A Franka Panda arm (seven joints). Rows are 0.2 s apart.
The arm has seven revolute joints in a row. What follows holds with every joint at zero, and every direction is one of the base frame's.
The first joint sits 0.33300 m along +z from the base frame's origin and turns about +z.
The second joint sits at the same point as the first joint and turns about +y.
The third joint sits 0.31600 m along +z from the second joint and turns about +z.
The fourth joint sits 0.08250 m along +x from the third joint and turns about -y.
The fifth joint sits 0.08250 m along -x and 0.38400 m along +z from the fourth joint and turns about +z.
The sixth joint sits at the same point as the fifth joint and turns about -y.
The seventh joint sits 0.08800 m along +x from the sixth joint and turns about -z.
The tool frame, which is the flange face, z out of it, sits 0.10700 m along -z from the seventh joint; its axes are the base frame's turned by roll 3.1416, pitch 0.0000 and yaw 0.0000 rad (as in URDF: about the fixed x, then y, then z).
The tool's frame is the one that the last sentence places.
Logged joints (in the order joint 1, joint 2, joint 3, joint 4, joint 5, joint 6, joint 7), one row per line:
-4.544, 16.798, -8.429, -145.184, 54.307, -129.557, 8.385
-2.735, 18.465, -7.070, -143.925, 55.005, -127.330, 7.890
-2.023, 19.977, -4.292, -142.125, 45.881, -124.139, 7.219
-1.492, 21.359, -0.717, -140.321, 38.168, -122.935, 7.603
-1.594, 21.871, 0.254, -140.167, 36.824, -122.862, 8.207
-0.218, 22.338, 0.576, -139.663, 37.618, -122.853, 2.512
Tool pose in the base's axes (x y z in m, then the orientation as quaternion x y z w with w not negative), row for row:
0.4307, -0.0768, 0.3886, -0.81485, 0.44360, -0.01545, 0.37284
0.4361, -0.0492, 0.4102, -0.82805, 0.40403, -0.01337, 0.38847
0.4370, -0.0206, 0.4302, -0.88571, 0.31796, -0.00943, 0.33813
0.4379, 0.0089, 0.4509, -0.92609, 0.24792, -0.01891, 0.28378
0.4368, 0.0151, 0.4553, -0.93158, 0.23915, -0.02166, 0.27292
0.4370, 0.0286, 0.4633, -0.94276, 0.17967, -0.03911, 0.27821
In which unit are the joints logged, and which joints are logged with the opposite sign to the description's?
The joints are logged in degrees. Opposite sign: joint 2, joint 6.
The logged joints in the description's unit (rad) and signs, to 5 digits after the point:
-0.07931, -0.29318, -0.14711, -2.53394, 0.94784, 2.26120, 0.14635
-0.04773, -0.32228, -0.12339, -2.51197, 0.96002, 2.22233, 0.13771
-0.03531, -0.34866, -0.07491, -2.48055, 0.80077, 2.16663, 0.12600
-0.02604, -0.37278, -0.01251, -2.44906, 0.66616, 2.14562, 0.13270
-0.02782, -0.38172, 0.00443, -2.44638, 0.64270, 2.14435, 0.14324
-0.00380, -0.38987, 0.01005, -2.43758, 0.65656, 2.14419, 0.04384

